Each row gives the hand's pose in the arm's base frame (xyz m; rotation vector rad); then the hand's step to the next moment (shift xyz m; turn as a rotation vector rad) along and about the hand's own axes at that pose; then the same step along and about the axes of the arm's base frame.
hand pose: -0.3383 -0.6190 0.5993 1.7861 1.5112 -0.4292
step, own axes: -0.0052 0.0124 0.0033 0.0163 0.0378 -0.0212
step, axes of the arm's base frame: 0.0111 -0.0063 0.0053 0.0355 0.0255 0.0153
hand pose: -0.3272 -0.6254 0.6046 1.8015 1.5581 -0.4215
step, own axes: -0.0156 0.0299 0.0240 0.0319 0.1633 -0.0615
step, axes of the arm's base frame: 0.0299 -0.0286 0.0023 0.1507 0.0616 0.0704
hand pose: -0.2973 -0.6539 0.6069 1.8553 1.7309 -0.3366
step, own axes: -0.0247 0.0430 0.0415 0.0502 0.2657 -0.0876
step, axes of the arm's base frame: 0.0468 -0.0436 -0.0097 0.2475 0.0918 0.1055
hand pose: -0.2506 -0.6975 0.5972 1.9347 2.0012 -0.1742
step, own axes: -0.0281 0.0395 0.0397 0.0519 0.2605 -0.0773
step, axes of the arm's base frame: 0.0456 -0.0371 -0.0216 0.2440 0.0897 0.0945
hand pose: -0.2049 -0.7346 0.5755 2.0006 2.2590 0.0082
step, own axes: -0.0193 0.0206 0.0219 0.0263 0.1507 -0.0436
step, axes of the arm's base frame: 0.0247 -0.0182 -0.0182 0.1417 0.0481 0.0539
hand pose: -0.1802 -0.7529 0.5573 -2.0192 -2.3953 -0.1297
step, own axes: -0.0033 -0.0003 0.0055 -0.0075 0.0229 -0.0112
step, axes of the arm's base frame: 0.0005 -0.0029 -0.0057 0.0233 -0.0043 0.0121
